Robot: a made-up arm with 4 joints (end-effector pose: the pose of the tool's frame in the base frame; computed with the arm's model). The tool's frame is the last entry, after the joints.
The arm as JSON. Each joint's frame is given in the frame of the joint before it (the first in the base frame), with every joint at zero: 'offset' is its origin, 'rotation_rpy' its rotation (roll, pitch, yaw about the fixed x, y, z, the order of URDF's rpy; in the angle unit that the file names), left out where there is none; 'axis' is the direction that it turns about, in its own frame. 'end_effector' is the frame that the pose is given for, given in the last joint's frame.
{
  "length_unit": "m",
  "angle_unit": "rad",
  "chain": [
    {
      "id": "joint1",
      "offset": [
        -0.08,
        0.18,
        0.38
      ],
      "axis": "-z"
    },
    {
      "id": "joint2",
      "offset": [
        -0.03,
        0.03,
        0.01
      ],
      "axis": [
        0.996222,
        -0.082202,
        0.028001
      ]
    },
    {
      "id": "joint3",
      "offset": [
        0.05,
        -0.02,
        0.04
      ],
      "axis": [
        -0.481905,
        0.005,
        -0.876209
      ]
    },
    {
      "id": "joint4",
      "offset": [
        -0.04,
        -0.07,
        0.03
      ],
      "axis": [
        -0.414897,
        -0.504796,
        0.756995
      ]
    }
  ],
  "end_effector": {
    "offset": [
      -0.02,
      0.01,
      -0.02
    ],
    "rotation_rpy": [
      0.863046,
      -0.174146,
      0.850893
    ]
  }
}
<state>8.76 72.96 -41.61 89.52</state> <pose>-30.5 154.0 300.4 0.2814 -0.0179 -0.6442 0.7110</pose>
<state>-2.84 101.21 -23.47 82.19</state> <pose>-51.9 202.4 279.8 0.2710 0.2322 -0.7093 0.6079</pose>
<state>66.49 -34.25 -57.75 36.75</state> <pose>-113.4 120.0 445.5 0.8030 0.3370 0.1425 0.4705</pose>
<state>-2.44 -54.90 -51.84 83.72</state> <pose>-21.6 155.0 470.7 0.1594 -0.0877 0.3610 0.9146</pose>
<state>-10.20 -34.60 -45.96 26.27</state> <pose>-48.6 132.7 458.4 0.4807 0.1827 0.3477 0.7840</pose>
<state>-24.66 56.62 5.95 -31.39</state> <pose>-94.6 112.6 371.4 0.4173 0.8530 0.1426 0.2790</pose>
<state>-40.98 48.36 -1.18 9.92</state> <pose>-66.9 109.5 357.3 0.3619 0.6369 0.1087 0.6720</pose>
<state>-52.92 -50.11 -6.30 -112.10</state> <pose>-112.6 207.6 489.5 0.8852 0.4553 0.0948 -0.0138</pose>
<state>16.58 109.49 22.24 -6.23</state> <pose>-130.8 186.8 319.2 0.2393 0.8976 -0.3247 0.1781</pose>
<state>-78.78 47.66 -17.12 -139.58</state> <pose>-2.1 181.8 382.2 0.3140 0.4625 0.7773 -0.2887</pose>
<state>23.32 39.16 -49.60 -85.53</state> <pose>-85.2 108.0 379.0 0.2794 0.9471 0.1043 0.1183</pose>
